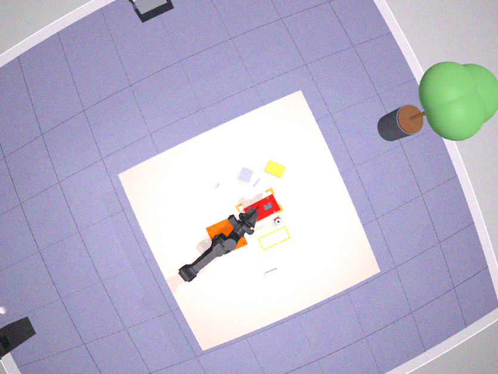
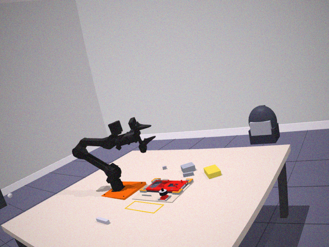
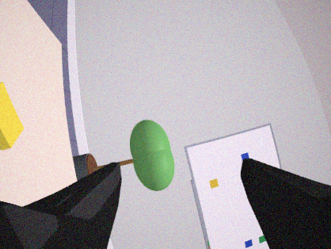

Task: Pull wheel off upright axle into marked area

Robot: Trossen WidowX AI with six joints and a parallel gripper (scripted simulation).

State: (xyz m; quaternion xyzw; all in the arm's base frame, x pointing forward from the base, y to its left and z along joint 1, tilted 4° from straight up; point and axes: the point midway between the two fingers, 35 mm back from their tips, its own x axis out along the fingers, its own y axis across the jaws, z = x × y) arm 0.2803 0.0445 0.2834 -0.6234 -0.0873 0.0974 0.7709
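The wheel is 5 cm ahead of my gripper tip, 16 cm to the right of it and 27 cm below it. From my gripper tip the other things lie so: yellow block: 23 cm ahead, 10 cm to the left, 29 cm below.
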